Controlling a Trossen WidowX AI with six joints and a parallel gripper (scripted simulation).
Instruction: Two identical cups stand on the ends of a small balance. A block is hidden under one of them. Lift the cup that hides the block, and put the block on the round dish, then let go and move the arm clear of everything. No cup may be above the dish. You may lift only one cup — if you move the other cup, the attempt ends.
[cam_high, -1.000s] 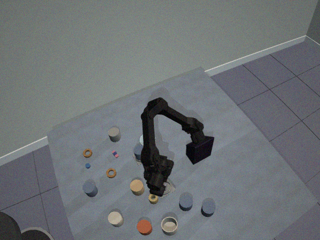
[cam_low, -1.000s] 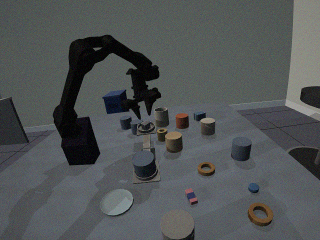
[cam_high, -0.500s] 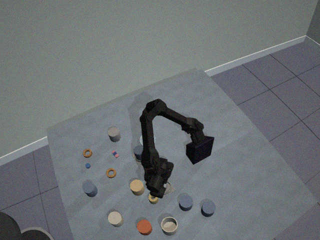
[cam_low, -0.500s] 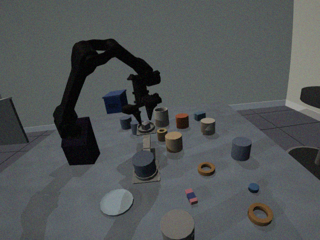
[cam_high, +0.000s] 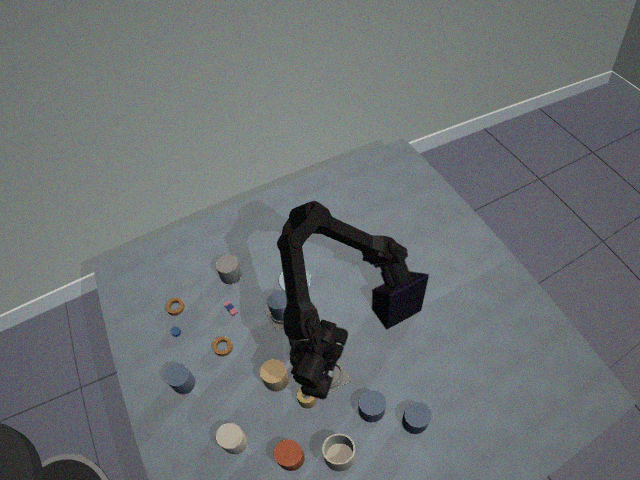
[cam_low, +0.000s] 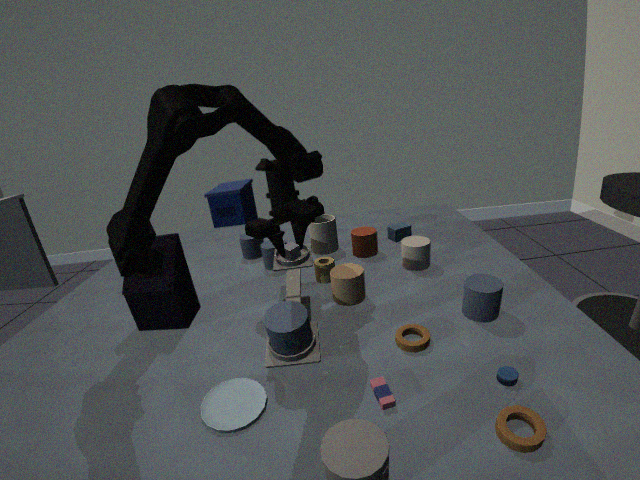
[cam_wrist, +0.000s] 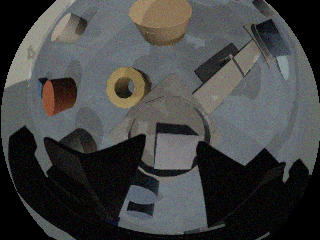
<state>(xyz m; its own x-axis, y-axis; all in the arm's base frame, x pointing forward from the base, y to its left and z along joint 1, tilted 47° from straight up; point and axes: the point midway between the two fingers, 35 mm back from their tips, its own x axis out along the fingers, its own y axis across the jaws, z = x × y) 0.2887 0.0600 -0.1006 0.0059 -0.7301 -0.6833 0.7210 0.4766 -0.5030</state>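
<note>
The blue-grey cup is 10 mm ahead of my gripper tip, 280 mm to the right of it and 20 mm below it. Also, from my gripper tip: balance (10 mm ahead, 120 mm to the right, 40 mm below); then grey block (right at my gripper tip); then tan cylinder (110 mm ahead, 70 mm to the right, 50 mm below).
</note>
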